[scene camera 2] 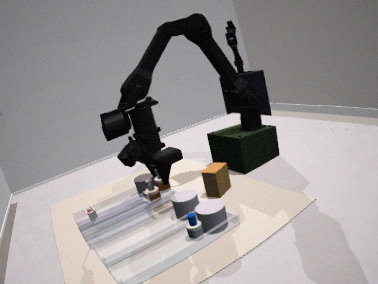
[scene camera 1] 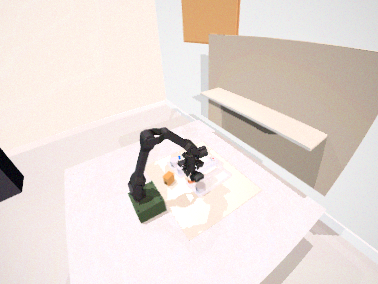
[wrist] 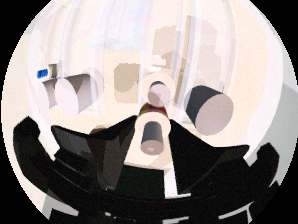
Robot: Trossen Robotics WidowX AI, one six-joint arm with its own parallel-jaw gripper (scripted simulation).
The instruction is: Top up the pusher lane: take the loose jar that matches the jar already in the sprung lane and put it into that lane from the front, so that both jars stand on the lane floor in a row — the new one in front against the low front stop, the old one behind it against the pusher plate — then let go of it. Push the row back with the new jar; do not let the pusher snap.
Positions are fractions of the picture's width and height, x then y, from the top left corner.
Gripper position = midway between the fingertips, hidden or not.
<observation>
In view: the gripper (scene camera 2: 0.43,0.64), a grey cylinder (wrist: 0.25,0.43) and a grey cylinder (wrist: 0.71,0.49).
The gripper shows as well in the wrist view (wrist: 0.51,0.54).
</observation>
